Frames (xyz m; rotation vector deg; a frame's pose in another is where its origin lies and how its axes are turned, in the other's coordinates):
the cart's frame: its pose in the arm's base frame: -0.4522 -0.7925 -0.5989 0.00 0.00 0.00
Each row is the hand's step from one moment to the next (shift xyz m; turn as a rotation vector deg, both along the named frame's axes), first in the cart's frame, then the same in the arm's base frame.
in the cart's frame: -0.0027 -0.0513 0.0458 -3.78 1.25 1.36
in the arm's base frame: -0.0027 -0.0513 0.0458 -3.78 1.25 1.36
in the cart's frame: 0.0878 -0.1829 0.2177 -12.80 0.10 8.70
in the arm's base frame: 0.0878 -0.1829 0.2177 -12.80 0.10 8.70
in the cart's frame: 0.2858 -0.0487 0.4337 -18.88 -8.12 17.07
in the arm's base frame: 0.2858 -0.0487 0.4337 -18.88 -8.12 17.07
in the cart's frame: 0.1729 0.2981 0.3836 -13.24 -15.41 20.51
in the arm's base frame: 0.1729 0.2981 0.3836 -13.24 -15.41 20.51
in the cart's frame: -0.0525 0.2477 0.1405 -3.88 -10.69 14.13
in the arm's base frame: -0.0525 0.2477 0.1405 -3.88 -10.69 14.13
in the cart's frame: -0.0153 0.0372 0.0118 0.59 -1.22 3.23
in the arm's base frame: -0.0153 0.0372 0.0118 0.59 -1.22 3.23
